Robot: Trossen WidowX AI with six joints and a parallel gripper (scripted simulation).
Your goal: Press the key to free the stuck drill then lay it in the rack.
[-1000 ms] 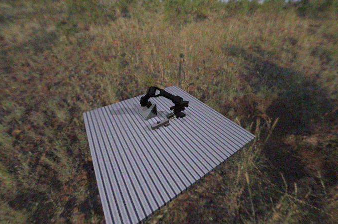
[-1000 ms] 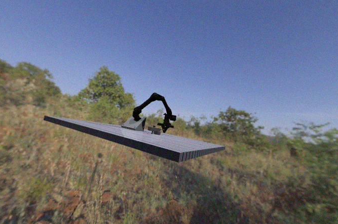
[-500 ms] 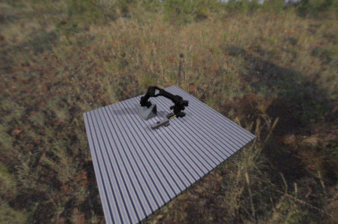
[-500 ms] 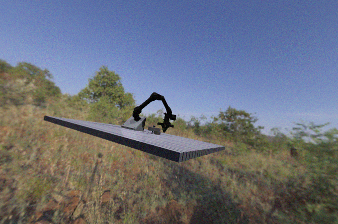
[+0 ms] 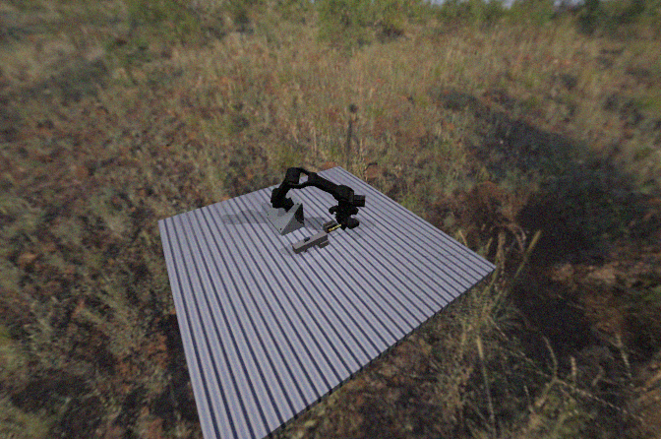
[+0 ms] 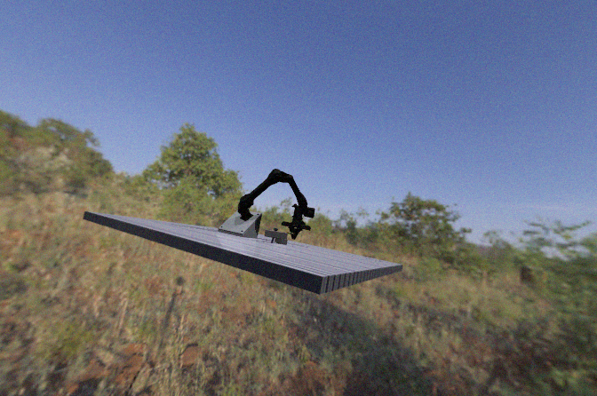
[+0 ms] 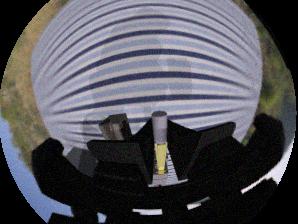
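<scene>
Right now the grey block is 70 mm behind my gripper tip, 40 mm to the right of it and 20 mm below it. Round my gripper tip: dark drill (220 mm to the right, 40 mm ahead, 20 mm above).
</scene>
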